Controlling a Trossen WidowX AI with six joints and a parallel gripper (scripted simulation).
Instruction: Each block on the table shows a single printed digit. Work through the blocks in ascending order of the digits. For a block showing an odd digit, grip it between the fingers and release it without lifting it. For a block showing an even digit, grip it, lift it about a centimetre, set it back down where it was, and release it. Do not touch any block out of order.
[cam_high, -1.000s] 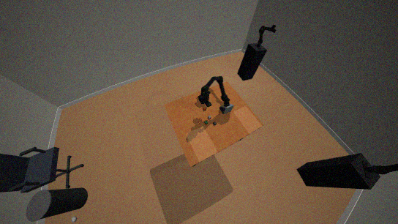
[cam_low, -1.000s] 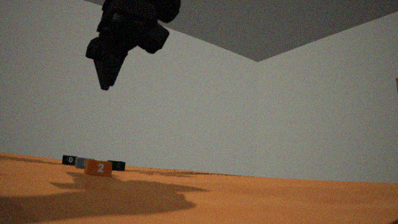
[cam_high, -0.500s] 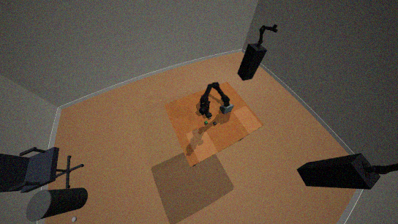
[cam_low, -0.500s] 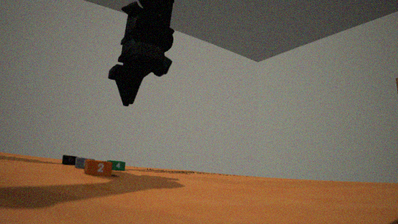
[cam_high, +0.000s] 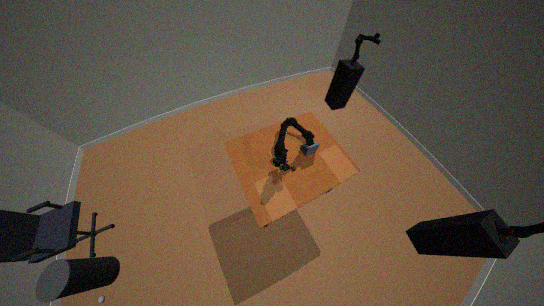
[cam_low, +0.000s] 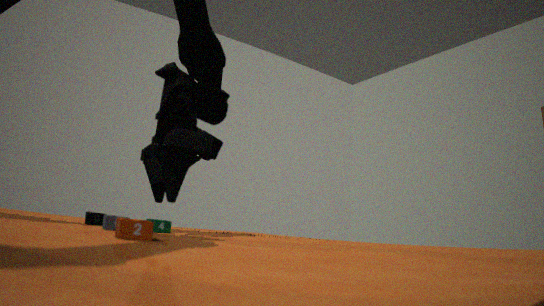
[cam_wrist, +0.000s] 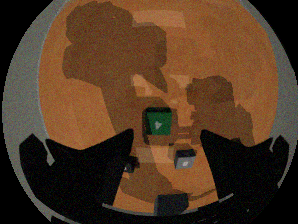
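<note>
Right now my gripper tip is 4 cm above the green block and 1 cm to the right of it. The rest, counted from my gripper tip: orange block (19 cm to the right, 6 cm behind, 4 cm below); then black block (11 cm behind, 5 cm to the left, 4 cm below); then grey block (7 cm behind, 5 cm to the right, 4 cm below).
</note>
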